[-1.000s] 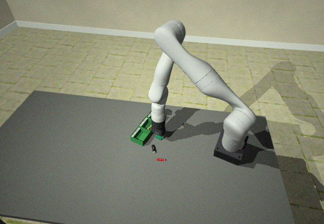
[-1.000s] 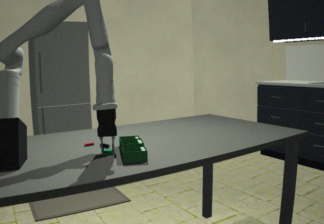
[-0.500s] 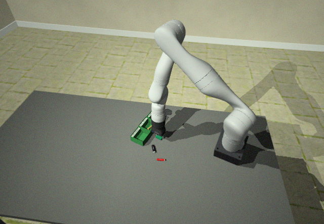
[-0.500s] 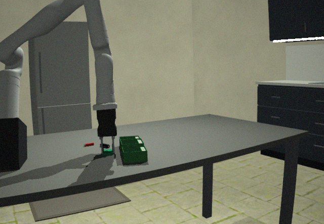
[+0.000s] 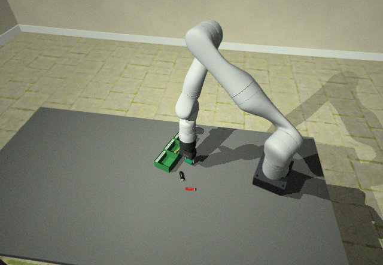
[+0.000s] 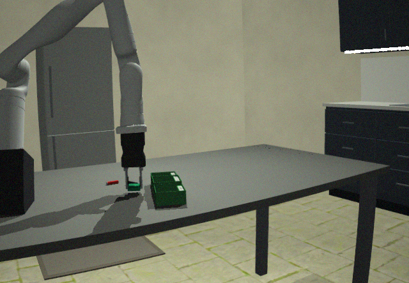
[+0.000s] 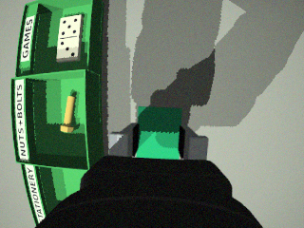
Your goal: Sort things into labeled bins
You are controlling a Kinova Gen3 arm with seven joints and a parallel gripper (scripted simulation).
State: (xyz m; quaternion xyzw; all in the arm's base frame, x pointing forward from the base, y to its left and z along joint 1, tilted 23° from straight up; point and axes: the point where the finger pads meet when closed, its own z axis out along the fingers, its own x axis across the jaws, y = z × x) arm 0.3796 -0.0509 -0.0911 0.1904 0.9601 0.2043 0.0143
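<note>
The green three-compartment bin is 90 mm ahead of my hand, 50 mm to the right of it and 10 mm below it. Round my hand: green block (10 mm below); then black battery (100 mm to the left, 30 mm below, 20 mm ahead); then brass bolt (80 mm ahead, 40 mm to the right, 20 mm below).
</note>
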